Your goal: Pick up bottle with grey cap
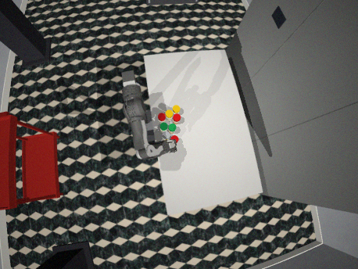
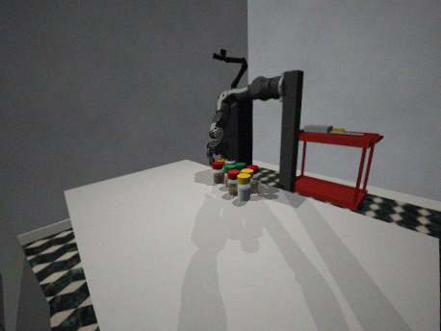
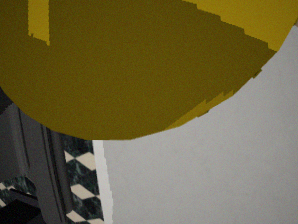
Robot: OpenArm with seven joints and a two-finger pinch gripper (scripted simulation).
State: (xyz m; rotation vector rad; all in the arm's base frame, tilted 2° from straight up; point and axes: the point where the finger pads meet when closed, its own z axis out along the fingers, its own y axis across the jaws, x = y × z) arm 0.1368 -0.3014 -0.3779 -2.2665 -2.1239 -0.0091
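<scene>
Right now the yellow-capped bottle is 40 mm to the left of my hand and 30 mm below it. Also, from my hand: grey-capped bottle (10 mm ahead, 100 mm to the left, 30 mm below); then red-capped bottle (110 mm ahead, 210 mm to the left, 30 mm below).
</scene>
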